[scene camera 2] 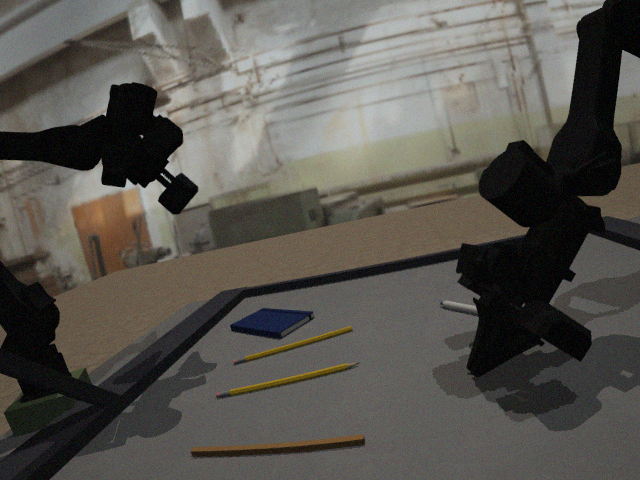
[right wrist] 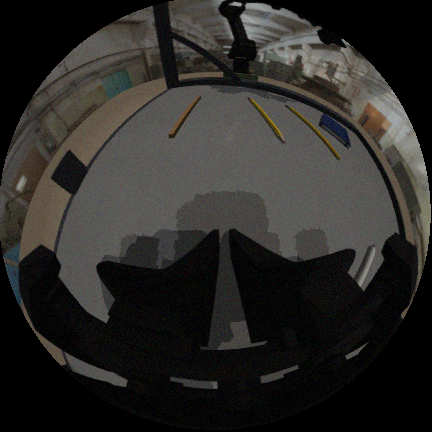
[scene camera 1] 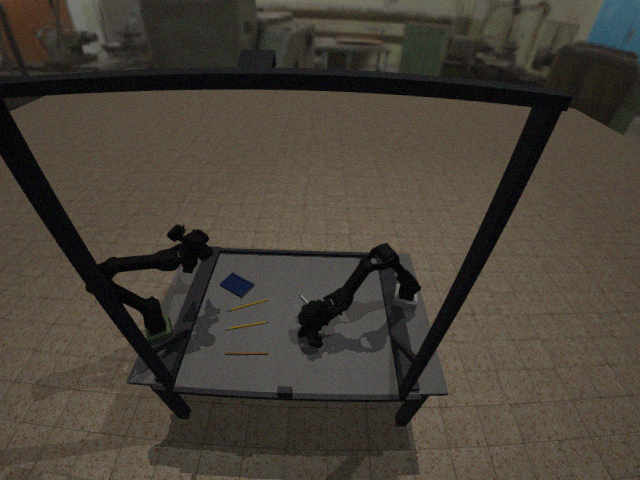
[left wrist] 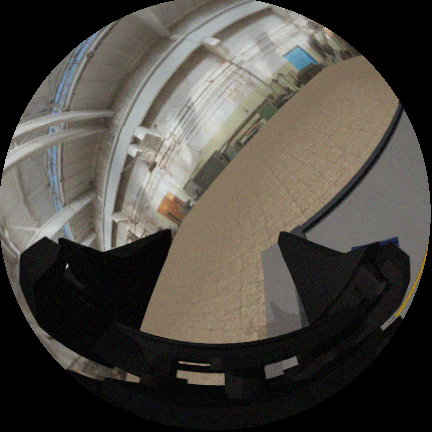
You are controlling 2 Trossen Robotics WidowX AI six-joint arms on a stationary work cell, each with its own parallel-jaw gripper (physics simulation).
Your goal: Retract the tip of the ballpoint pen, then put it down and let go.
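Places are measured from the left arm's base along level axes (x ahead, y left, z up), in millimetres.
Pixels of known places: left gripper, between the fingertips: (scene camera 2: 162,174) (left wrist: 226,236); right gripper, between the fingertips: (scene camera 2: 472,373) (right wrist: 223,234) (scene camera 1: 298,335); left arm's base, origin of its link: (right wrist: 239,71) (scene camera 1: 157,327); right arm's base, origin of its link: (scene camera 1: 406,294).
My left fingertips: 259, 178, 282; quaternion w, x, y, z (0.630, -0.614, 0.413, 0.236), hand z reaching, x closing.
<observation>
Ahead of a thing's pixels: the offset from my left fingertips to its top centre, as dx, dy, dz.
A white pen {+373, -349, -309} (scene camera 1: 303,298) (scene camera 2: 460,307) (right wrist: 367,265) lies on the table. Part of it is hidden behind my right gripper in both scene views, and its tip is too small to read. My right gripper (scene camera 2: 475,364) (right wrist: 223,234) is low over the table, fingers pointing down. Its fingertips are almost together, and no object shows between them. In the right wrist view the pen lies outside the fingers, at the right. My left gripper (left wrist: 226,236) is open and empty, raised high near the table's back left corner.
A blue notebook {+121, -81, -310} (scene camera 1: 237,285) (scene camera 2: 272,322) (right wrist: 335,130) lies at the table's back left. Two yellow pencils {+124, -218, -315} (scene camera 2: 294,345) {+87, -318, -314} (scene camera 2: 289,380) and an orange-brown stick {+36, -440, -315} (scene camera 1: 246,353) (scene camera 2: 279,446) (right wrist: 185,116) lie in front of it. A dark frame post (scene camera 1: 491,232) rises at the right.
</observation>
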